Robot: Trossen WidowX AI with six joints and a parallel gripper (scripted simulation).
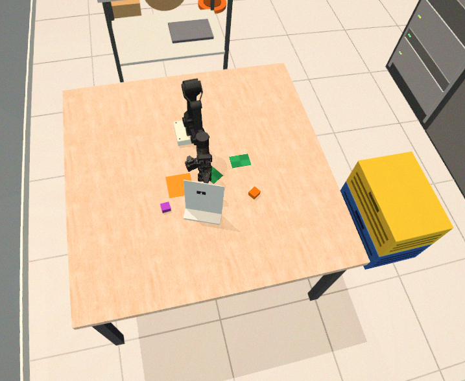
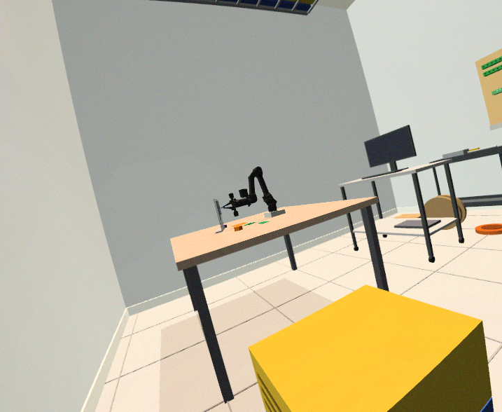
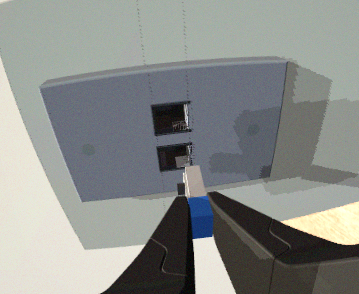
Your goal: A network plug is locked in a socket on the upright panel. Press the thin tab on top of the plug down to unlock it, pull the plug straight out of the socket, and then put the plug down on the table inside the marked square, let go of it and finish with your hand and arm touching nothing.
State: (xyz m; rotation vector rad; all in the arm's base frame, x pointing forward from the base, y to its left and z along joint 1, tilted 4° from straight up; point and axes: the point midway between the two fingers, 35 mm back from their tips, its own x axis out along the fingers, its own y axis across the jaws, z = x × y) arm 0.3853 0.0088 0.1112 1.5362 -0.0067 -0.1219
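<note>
The orange square is 120 mm behind my gripper tip, 110 mm to the right of it and 180 mm below it. The rest, counted from my gripper tip: network plug: right at my gripper tip; then grey upright panel: 40 mm ahead, 20 mm to the right, 60 mm below.
</note>
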